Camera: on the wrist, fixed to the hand. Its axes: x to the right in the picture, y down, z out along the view.
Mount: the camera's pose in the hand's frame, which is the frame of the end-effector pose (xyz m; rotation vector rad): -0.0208 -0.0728 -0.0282 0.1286 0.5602 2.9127
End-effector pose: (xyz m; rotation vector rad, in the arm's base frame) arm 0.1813 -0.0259 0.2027 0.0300 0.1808 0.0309
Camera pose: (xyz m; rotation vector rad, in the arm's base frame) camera 0.1578 -0.0986 0.1763 0.3939 0.5501 2.9588
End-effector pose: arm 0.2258 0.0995 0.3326 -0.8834 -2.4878 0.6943
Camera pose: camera 0.2217 0.0453 0.3924 2.8642 -0.8613 -0.6120
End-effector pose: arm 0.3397 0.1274 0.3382 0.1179 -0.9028 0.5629
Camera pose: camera 0.3867 0.0662 0.3144 1.2609 -0.2389 -2.6252
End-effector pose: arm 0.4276 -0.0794 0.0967 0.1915 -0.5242 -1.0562
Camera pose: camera 0.3770 -0.0997 0.0370 -0.2418 0.0570 1.8383
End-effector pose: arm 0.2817 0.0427 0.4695 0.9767 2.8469 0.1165
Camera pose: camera 0.2497 -0.0283 0.4910 -2.6099 0.6104 -0.2394
